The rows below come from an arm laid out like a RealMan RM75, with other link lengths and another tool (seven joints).
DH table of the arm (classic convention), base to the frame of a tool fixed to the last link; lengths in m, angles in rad. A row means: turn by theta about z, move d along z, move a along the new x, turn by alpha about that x. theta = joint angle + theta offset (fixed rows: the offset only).
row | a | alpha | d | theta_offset
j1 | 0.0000 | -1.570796 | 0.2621 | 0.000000
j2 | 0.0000 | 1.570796 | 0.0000 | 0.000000
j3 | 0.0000 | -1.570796 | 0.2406 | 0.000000
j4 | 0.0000 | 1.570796 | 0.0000 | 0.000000
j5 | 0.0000 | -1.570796 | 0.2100 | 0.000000
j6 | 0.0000 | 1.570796 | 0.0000 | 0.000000
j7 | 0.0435 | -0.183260 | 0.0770 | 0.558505
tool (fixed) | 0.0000 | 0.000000 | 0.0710 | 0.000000
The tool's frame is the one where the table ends.
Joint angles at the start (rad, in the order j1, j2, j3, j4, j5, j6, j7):
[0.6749 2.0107 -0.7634 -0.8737 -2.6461 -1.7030 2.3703]
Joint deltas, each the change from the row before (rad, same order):
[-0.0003 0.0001 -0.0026 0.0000 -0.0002 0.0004 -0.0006]
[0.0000 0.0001 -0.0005 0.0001 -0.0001 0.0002 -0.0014]
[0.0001 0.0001 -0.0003 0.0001 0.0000 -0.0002 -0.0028]
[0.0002 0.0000 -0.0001 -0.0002 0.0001 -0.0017 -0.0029]
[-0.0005 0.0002 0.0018 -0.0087 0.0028 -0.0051 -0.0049]
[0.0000 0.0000 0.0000 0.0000 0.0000 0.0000 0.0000]
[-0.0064 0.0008 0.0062 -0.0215 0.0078 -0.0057 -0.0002]
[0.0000 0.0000 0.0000 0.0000 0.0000 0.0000 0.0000]
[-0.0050 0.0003 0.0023 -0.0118 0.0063 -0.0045 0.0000]
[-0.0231 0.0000 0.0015 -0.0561 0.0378 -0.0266 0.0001]
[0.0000 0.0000 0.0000 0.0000 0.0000 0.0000 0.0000]
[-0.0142 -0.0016 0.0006 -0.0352 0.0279 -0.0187 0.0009]
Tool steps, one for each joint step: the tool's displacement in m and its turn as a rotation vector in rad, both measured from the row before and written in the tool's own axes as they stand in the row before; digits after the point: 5 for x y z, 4 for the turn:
[0.00015 -0.00013 0.00021 0.0019 0.0014 -0.0016]
[0.00004 -0.00007 0.00008 0.0004 0.0005 -0.0016]
[0.00009 -0.00007 0.00004 0.0000 0.0010 -0.0029]
[0.00022 0.00004 -0.00011 -0.0004 0.0020 -0.0029]
[-0.00023 0.00084 -0.00137 -0.0028 -0.0022 -0.0084]
[0.00000 0.00000 0.00000 0.0000 0.0000 0.0000]
[-0.00064 0.00078 -0.00303 -0.0072 -0.0150 -0.0045]
[0.00000 0.00000 0.00000 0.0000 0.0000 0.0000]
[0.00013 0.00028 -0.00167 -0.0052 -0.0067 -0.0016]
[0.00144 0.00274 -0.00790 -0.0259 -0.0227 -0.0149]
[0.00000 0.00000 0.00000 0.0000 0.0000 0.0000]
[0.00095 0.00242 -0.00550 -0.0186 -0.0134 -0.0110]

